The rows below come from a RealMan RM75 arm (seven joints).
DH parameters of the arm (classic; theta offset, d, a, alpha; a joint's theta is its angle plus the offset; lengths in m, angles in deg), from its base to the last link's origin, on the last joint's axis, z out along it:
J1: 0 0.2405 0 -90
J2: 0 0 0 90
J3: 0 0.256 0 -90
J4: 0 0 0 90
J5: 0 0.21 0 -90
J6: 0 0 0 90
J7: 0 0.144 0 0
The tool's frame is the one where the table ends.
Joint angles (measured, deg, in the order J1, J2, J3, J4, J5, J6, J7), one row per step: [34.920 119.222 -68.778 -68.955 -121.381 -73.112 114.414]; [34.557 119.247 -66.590 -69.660 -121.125 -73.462 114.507]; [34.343 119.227 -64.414 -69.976 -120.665 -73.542 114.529]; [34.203 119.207 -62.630 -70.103 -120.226 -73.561 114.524]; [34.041 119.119 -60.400 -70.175 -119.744 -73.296 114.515]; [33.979 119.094 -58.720 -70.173 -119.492 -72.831 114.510]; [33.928 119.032 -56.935 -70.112 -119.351 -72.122 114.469]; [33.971 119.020 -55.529 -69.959 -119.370 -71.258 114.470]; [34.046 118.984 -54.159 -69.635 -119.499 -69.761 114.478]
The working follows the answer.
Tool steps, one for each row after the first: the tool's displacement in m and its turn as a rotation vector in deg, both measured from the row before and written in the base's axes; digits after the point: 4 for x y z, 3 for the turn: [0.0023 0.0020 0.0094 1.587 1.323 -0.886]; [0.0026 0.0025 0.0090 1.649 1.483 -0.959]; [0.0024 0.0020 0.0072 1.332 1.270 -0.818]; [0.0037 0.0030 0.0095 1.952 1.492 -1.113]; [0.0029 0.0027 0.0071 1.685 1.068 -0.886]; [0.0038 0.0032 0.0079 1.995 0.978 -1.013]; [0.0032 0.0031 0.0061 1.776 0.725 -0.917]; [0.0041 0.0042 0.0066 2.264 0.640 -1.160]
Tool pose at each row, in the base's axes (x y z in m, rotation vector in deg; rounded; the steps above come from the unrounded poses): [0.1462 0.3919 0.0091 -155.411 25.473 13.570]; [0.1485 0.3939 0.0185 -153.595 26.661 15.375]; [0.1511 0.3964 0.0275 -151.665 27.952 17.357]; [0.1535 0.3984 0.0347 -150.066 29.054 19.017]; [0.1572 0.4014 0.0442 -147.734 30.404 20.951]; [0.1601 0.4041 0.0513 -145.736 31.369 22.329]; [0.1640 0.4072 0.0592 -143.386 32.335 23.575]; [0.1672 0.4103 0.0654 -141.287 33.134 24.470]; [0.1713 0.4145 0.0719 -138.628 33.998 25.233]

